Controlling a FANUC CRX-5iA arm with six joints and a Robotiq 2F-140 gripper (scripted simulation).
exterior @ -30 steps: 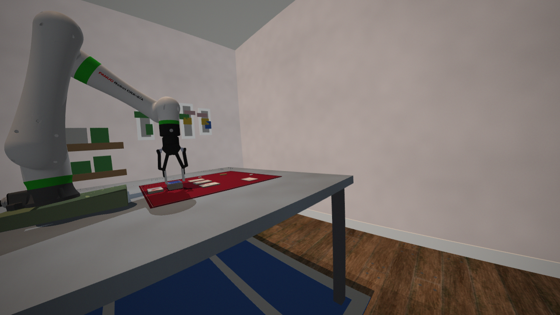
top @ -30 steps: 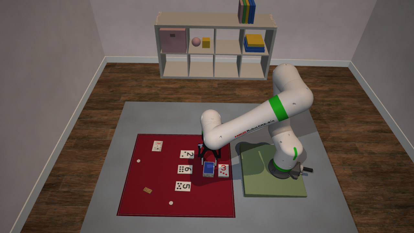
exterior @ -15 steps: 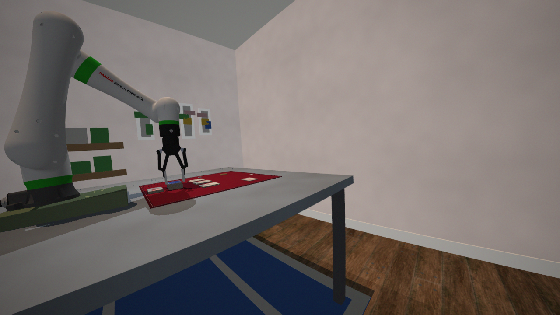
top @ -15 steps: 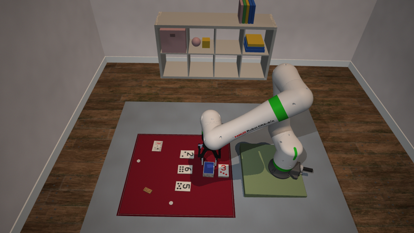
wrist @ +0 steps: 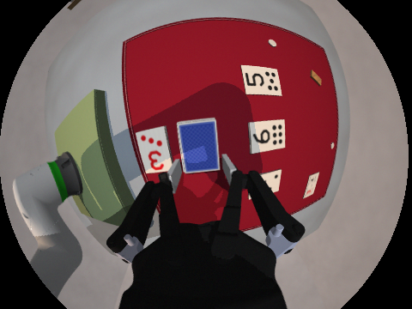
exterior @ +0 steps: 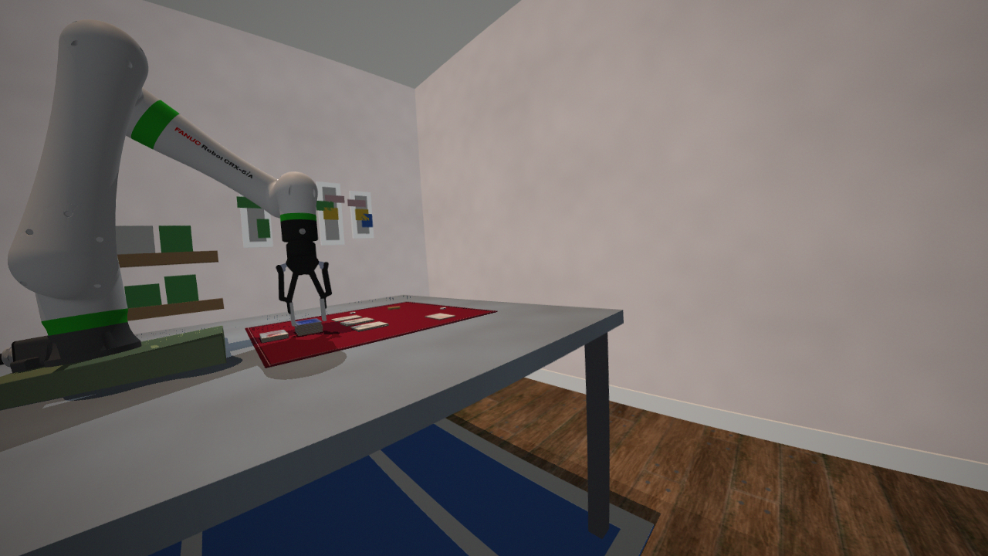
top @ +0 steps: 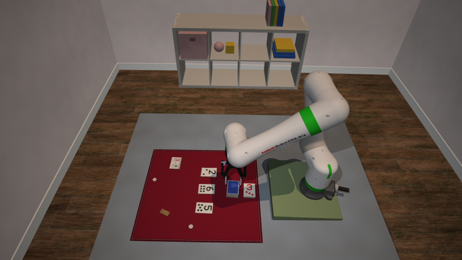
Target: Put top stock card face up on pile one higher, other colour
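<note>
The red 3 card is 9 cm behind my hand, 5 cm below it and 2 cm to the left of it. Round my hand: red card cloth 17 cm ahead, 7 cm to the left, 7 cm below; black 6 card 14 cm ahead, 5 cm to the left, 5 cm below; black 5 card 17 cm to the left, 12 cm ahead, 6 cm below.
</note>
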